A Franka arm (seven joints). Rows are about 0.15 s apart.
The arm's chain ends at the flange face. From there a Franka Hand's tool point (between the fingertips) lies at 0.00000 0.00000 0.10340 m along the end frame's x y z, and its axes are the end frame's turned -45 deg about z.
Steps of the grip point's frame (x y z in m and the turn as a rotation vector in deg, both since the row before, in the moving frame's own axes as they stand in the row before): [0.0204 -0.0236 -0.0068 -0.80 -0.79 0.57]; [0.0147 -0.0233 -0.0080 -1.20 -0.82 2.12]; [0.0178 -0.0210 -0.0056 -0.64 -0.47 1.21]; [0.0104 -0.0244 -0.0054 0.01 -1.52 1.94]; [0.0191 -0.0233 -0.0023 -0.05 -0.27 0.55]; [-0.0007 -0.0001 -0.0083 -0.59 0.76 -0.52]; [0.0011 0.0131 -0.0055 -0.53 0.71 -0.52]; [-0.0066 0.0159 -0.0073 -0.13 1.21 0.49]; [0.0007 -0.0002 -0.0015 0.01 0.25 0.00]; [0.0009 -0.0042 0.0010 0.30 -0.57 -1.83]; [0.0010 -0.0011 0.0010 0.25 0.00 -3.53]
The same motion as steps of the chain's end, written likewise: [-0.0023 -0.0331 -0.0068 -1.12 0.01 0.57]; [-0.0065 -0.0295 -0.0080 -1.43 0.27 2.12]; [-0.0025 -0.0289 -0.0056 -0.78 0.12 1.21]; [-0.0079 -0.0265 -0.0054 -1.07 -1.08 1.94]; [-0.0027 -0.0304 -0.0023 -0.23 -0.16 0.55]; [-0.0023 0.0006 -0.0083 0.12 0.95 -0.52]; [0.0085 0.0087 -0.0055 0.13 0.88 -0.52]; [0.0049 0.0173 -0.0073 0.76 0.95 0.49]; [0.0000 -0.0003 -0.0015 0.18 0.17 0.00]; [-0.0012 -0.0040 0.0010 -0.19 -0.62 -1.83]; [0.0003 -0.0012 0.0010 0.18 -0.18 -3.53]
